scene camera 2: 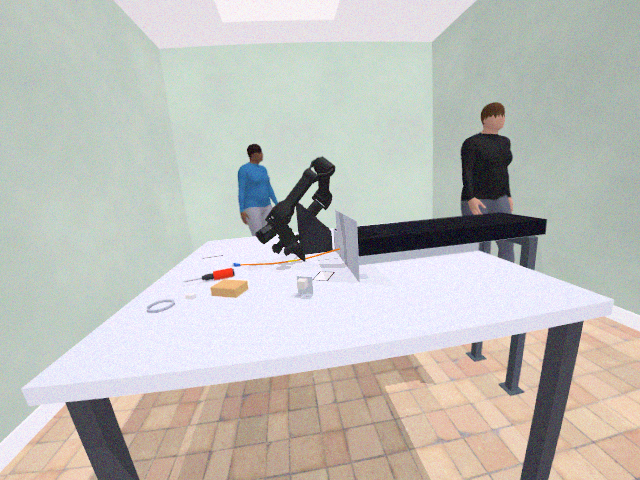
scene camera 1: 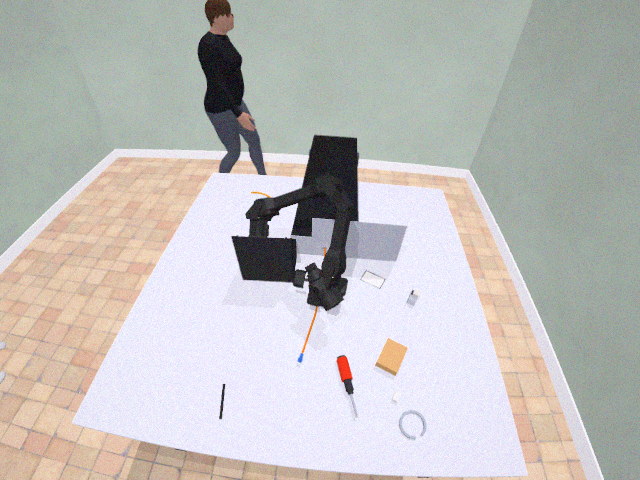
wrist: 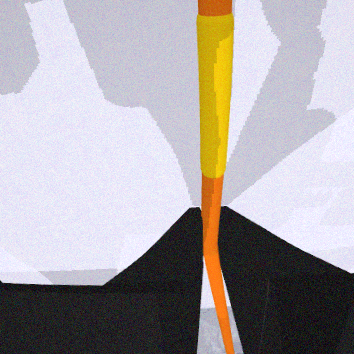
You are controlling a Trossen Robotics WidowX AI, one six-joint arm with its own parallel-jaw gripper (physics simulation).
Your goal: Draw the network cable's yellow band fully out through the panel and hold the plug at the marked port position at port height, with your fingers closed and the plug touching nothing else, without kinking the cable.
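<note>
The orange network cable runs from the grey upright panel toward the table front. Its blue plug is at the free end, apart from the fingers; its exact height is unclear. The yellow band is on the panel's plug side, just beyond the fingertips in the wrist view. My gripper is shut on the orange cable, between band and panel. The cable bends slightly at the fingers. The arm hides the grip in scene camera 1. I cannot identify the marked port position.
A black upright board stands beside the arm. A red screwdriver, an orange block, a grey ring and a black strip lie on the table. A small clear holder stands nearby.
</note>
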